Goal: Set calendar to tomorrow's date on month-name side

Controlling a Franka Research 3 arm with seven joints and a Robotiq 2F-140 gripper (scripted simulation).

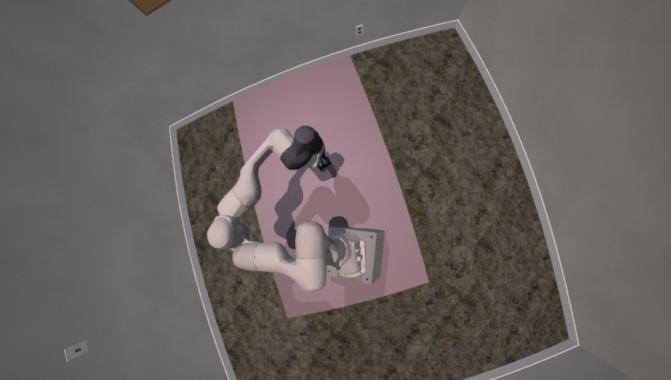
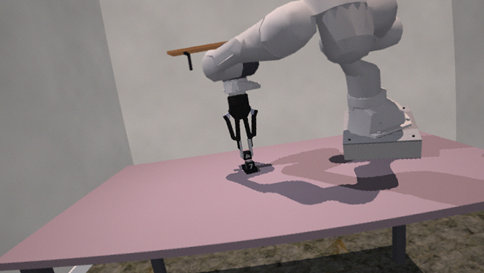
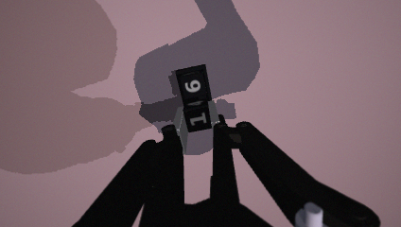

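Now: hand 1 cm past the black calendar tray, 2 cm to the right of it and 8 cm above it. Round my hand: black digit cube (3 cm below).
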